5 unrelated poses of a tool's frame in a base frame.
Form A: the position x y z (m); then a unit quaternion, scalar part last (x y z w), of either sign.
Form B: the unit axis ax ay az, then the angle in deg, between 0 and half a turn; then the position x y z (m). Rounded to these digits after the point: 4 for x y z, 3 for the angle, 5 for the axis.
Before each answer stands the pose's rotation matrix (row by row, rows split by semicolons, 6 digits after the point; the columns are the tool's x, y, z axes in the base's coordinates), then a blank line. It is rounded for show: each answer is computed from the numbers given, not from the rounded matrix.
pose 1, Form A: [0.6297, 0.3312, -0.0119, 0.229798, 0.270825, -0.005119, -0.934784]
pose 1, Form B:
0.853255 0.114900 -0.508678; 0.134040 0.894333 0.426850; 0.503973 -0.432395 0.747694

[-0.64692, -0.76242, 0.01441, 41.614, 0.6297, 0.3312, -0.0119]
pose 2, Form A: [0.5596, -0.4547, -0.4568, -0.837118, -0.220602, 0.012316, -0.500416]
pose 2, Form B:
0.902366 0.381666 0.200166; 0.357014 -0.401837 -0.843249; -0.241406 0.832381 -0.498864

[0.96689, 0.25480, -0.01423, 119.945, 0.5596, -0.4547, -0.4568]
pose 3, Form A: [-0.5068, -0.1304, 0.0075, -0.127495, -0.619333, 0.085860, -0.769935]
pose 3, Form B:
0.218110 0.290137 0.931799; 0.025710 0.952746 -0.302678; -0.975586 0.089974 0.200343

[0.19980, 0.97056, -0.13455, 79.304, -0.5068, -0.1304, 0.0075]
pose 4, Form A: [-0.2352, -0.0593, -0.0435, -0.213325, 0.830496, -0.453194, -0.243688]
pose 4, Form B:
-0.790217 -0.575207 -0.211409; -0.133455 0.498215 -0.856721; 0.598119 -0.648782 -0.470463

[0.21996, -0.85631, 0.46728, 151.791, -0.2352, -0.0593, -0.0435]
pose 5, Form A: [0.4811, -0.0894, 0.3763, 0.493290, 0.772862, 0.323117, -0.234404]
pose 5, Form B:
-0.403440 0.913970 -0.043543; 0.611010 0.304521 0.730708; 0.681104 0.268191 -0.681301

[-0.50743, -0.79501, -0.33238, 152.887, 0.4811, -0.0894, 0.3763]
